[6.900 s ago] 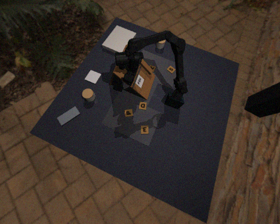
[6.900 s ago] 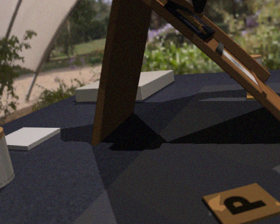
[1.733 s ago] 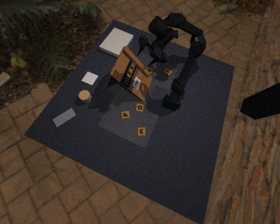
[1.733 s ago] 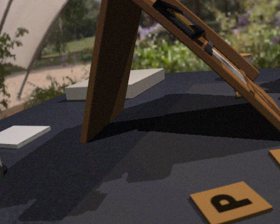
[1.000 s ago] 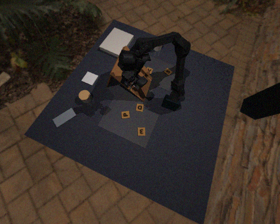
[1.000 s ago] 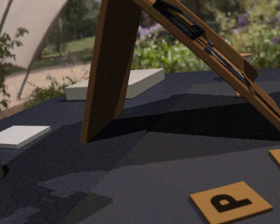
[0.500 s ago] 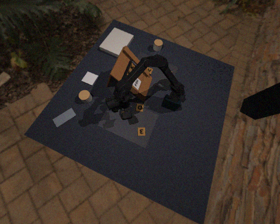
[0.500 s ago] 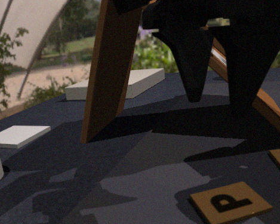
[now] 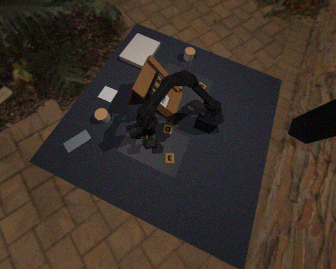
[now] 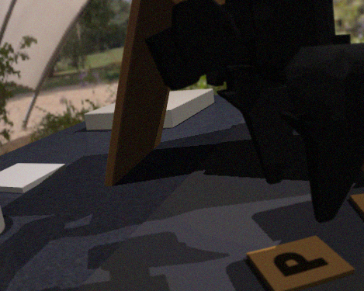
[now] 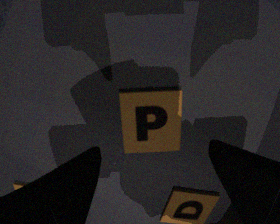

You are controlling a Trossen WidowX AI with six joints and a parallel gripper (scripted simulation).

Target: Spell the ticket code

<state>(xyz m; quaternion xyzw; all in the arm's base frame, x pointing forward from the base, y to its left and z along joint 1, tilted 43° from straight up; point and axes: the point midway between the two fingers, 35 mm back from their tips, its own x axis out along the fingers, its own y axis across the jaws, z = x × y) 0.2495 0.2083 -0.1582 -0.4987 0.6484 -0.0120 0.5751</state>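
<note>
Now: gripper tip 50 mm above the letter tile. Also, from my gripper tip: grey card: 360 mm ahead, 250 mm to the left, 50 mm below; white card: 420 mm ahead, 100 mm to the right, 50 mm below; white ticket: 50 mm ahead, 230 mm to the right, 50 mm above.
</note>
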